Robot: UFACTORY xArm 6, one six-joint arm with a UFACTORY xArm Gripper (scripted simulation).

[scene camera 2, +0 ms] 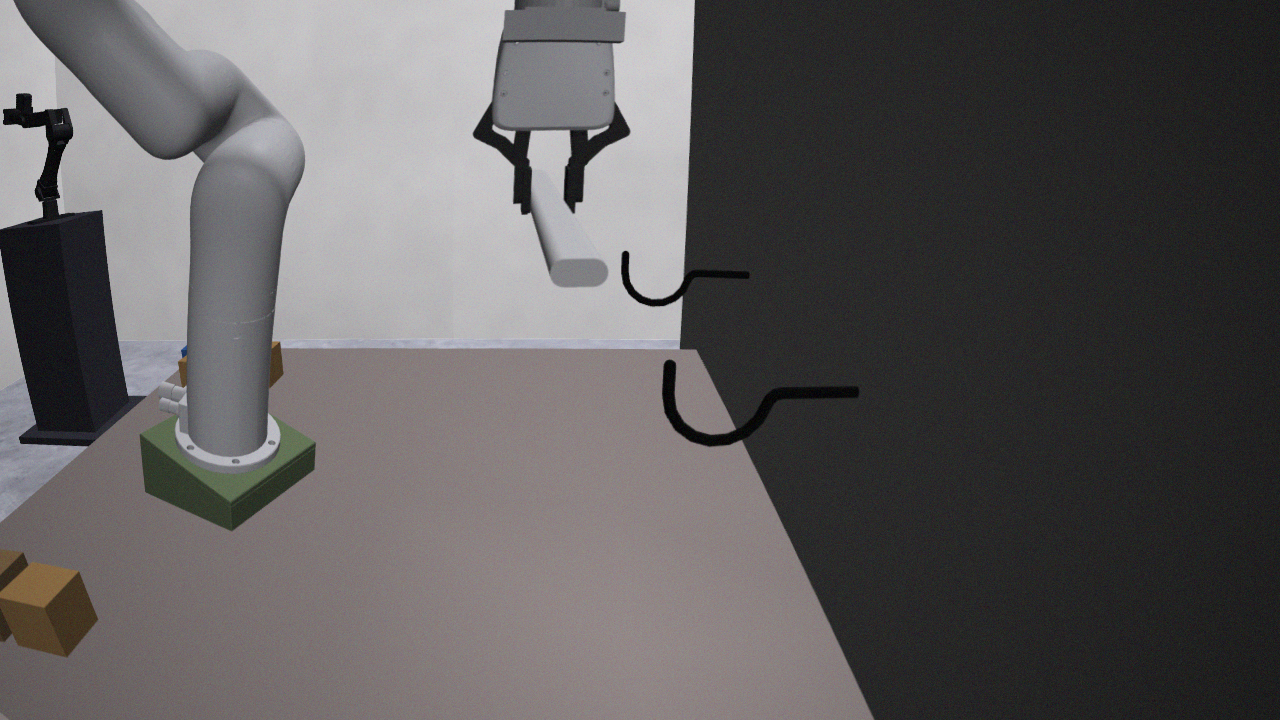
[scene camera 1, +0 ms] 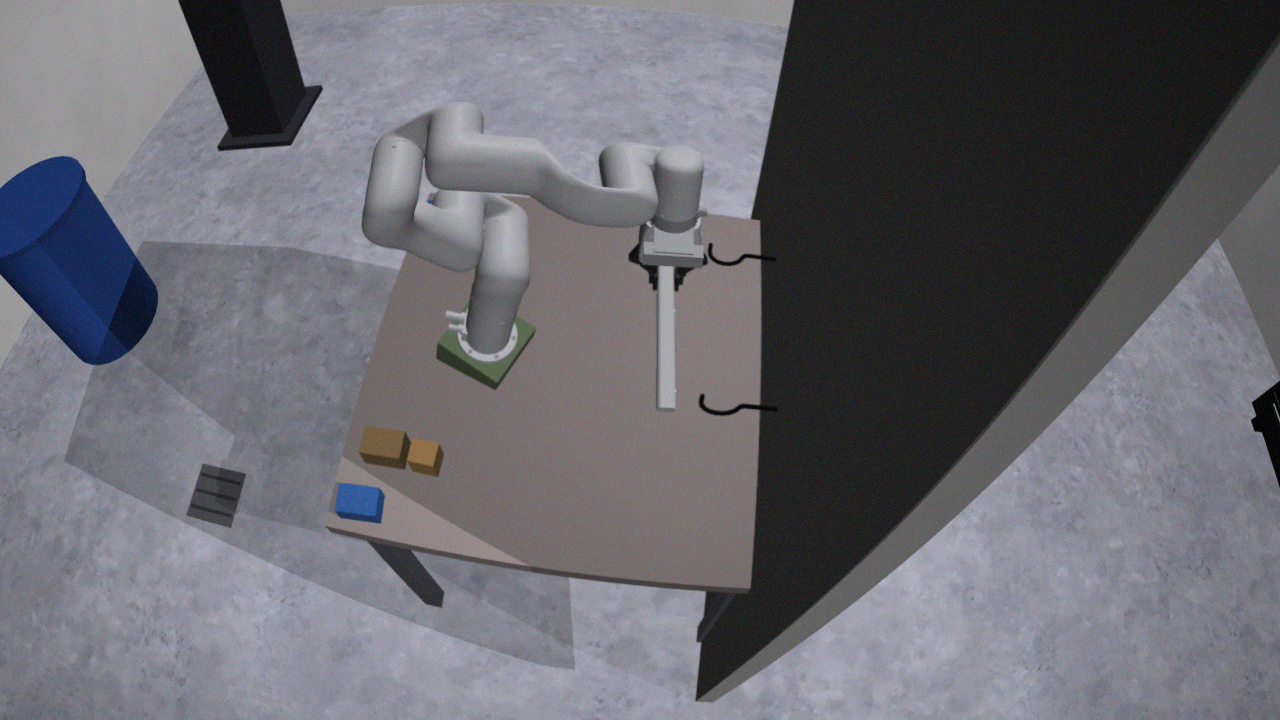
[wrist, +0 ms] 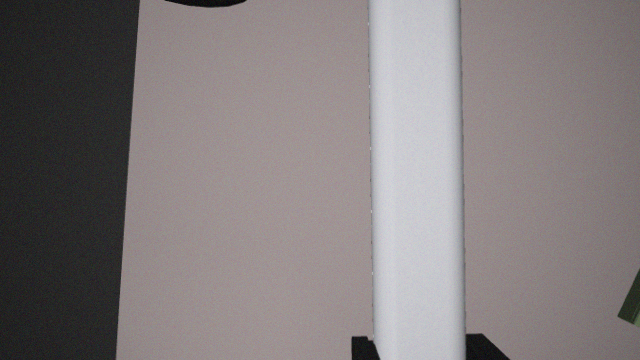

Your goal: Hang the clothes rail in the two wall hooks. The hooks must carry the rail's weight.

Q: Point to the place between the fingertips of my gripper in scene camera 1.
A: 665, 284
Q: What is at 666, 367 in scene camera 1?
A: A clothes rail.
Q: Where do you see a blue block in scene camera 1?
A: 363, 503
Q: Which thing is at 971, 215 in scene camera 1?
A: A wall.
